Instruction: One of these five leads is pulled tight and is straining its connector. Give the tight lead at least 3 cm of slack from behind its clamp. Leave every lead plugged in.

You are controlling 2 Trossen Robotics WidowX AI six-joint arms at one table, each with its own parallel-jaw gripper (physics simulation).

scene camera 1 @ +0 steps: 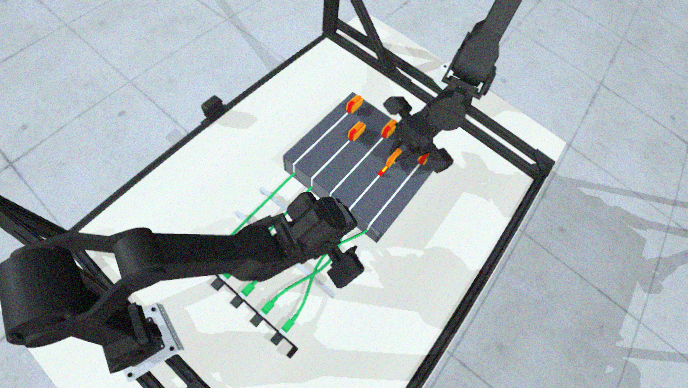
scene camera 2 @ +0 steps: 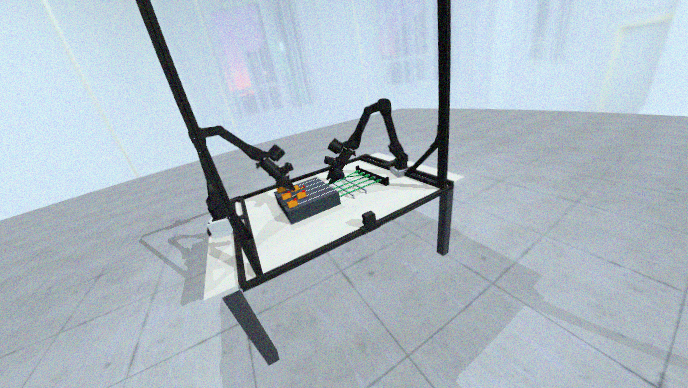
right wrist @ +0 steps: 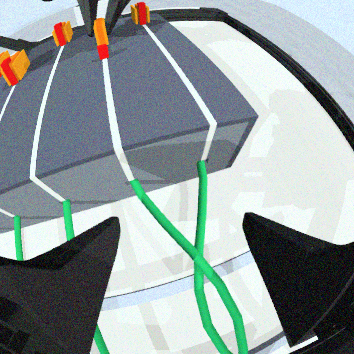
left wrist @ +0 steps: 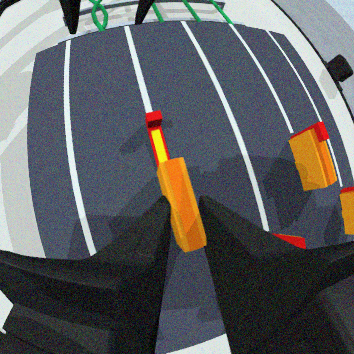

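Seen in the pictures: left gripper, fingertip midpoint: (scene camera 1: 392, 157) (scene camera 2: 295, 189) (right wrist: 98, 35) (left wrist: 184, 203); right gripper, fingertip midpoint: (scene camera 2: 328, 182) (right wrist: 182, 222); left arm's base, origin of the base link: (scene camera 2: 220, 216); right arm's base, origin of the base link: (scene camera 1: 142, 341) (scene camera 2: 401, 167).
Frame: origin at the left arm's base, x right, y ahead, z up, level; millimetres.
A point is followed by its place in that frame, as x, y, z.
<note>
My left gripper (scene camera 2: 290, 186) {-110, 348, -2} (left wrist: 184, 203) {-110, 348, -2} is shut on the lever of an orange clamp (scene camera 1: 393, 159) {-120, 357, 14} (left wrist: 172, 172) {-118, 361, 15} on the dark block (scene camera 1: 330, 150) {-18, 453, -11} (scene camera 2: 315, 207) (left wrist: 110, 100) {-155, 411, -10} (right wrist: 165, 105) {-182, 466, -10}. That clamp is swung out in line with its white channel and shows yellow. My right gripper (right wrist: 182, 222) {-190, 528, -37} is open over two green leads; its fingertips are hidden in scene camera 1. The lead from the swung-out clamp's channel (right wrist: 162, 222) {-178, 525, -48} crosses the rightmost lead (right wrist: 201, 200) {-204, 511, -50} between the fingers, without either finger touching them. Both bend below the crossing. Green plugs (scene camera 1: 268, 306) {-229, 734, -46} (scene camera 1: 288, 325) {-280, 721, -46} sit towards the connector strip.
Other orange clamps (scene camera 1: 354, 104) {50, 341, 9} (scene camera 1: 356, 131) {-17, 383, 10} (scene camera 1: 388, 128) {-52, 319, 20} stand on the block, one (scene camera 1: 423, 158) {-153, 296, 13} partly behind the left gripper. Two neighbouring leads (right wrist: 68, 220) {-113, 525, -50} (right wrist: 18, 237) {-64, 542, -51} lie left of the right gripper's opening. The black connector strip (scene camera 1: 292, 350) {-322, 737, -32} stands near the right arm's base.
</note>
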